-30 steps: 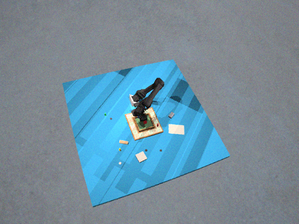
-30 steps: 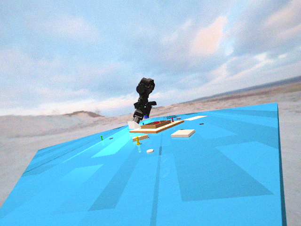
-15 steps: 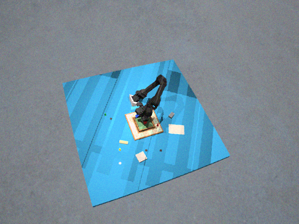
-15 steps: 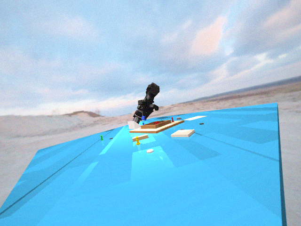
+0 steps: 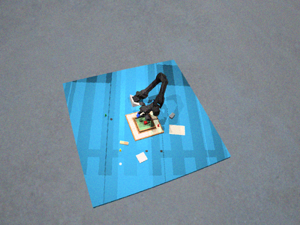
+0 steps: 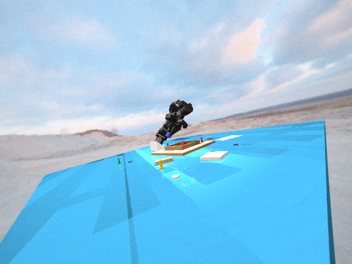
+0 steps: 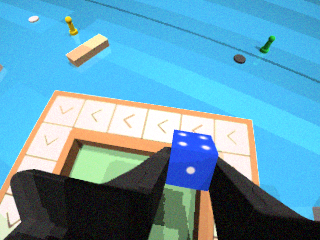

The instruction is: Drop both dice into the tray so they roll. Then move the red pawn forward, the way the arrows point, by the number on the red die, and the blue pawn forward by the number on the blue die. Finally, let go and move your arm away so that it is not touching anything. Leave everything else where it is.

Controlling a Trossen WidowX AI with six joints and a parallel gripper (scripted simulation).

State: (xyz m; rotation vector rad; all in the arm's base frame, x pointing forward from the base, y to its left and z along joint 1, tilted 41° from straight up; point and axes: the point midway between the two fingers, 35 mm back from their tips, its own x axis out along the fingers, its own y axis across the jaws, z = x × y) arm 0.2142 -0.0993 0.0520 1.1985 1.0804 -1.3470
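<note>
The red pawn lies 160 mm to the left of my gripper tip, 120 mm ahead of it and 70 mm below it. Also, from my gripper tip: green tray: 90 mm below, 50 mm to the left, 50 mm ahead; then wooden block: 200 mm to the right, 160 mm ahead, 90 mm below; then blue pawn: 70 mm below, 70 mm behind, 30 mm to the left.
</note>
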